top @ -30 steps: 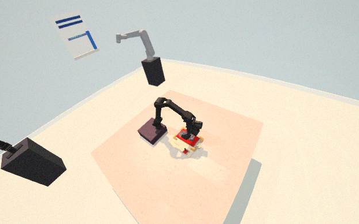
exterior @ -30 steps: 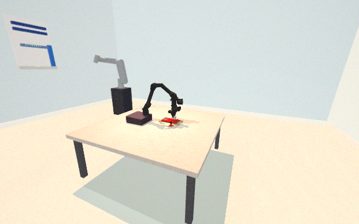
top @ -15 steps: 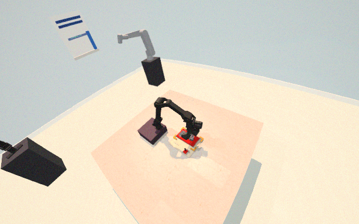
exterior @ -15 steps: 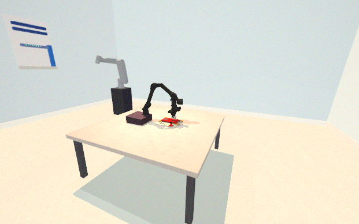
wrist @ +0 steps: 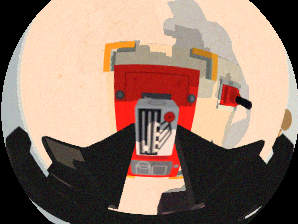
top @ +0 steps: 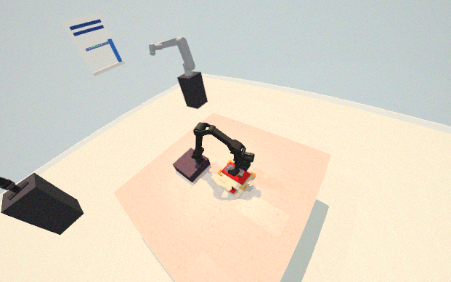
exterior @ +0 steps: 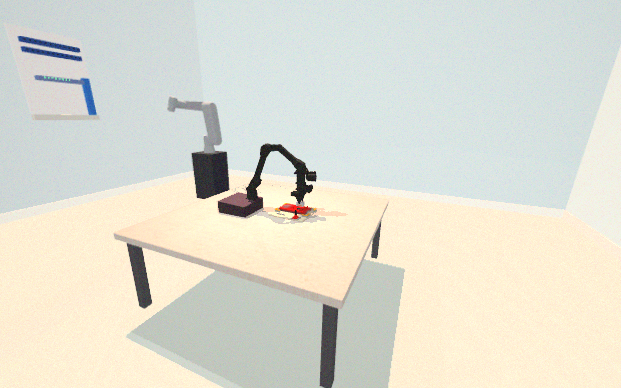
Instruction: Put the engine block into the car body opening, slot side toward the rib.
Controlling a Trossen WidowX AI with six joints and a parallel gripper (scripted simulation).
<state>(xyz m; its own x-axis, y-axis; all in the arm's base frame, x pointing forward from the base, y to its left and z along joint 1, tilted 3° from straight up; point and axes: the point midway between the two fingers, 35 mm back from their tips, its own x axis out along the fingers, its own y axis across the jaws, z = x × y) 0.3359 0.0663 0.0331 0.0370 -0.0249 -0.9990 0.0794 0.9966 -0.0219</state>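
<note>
Now: gripper tip 1 cm above the grey engine block.
</note>
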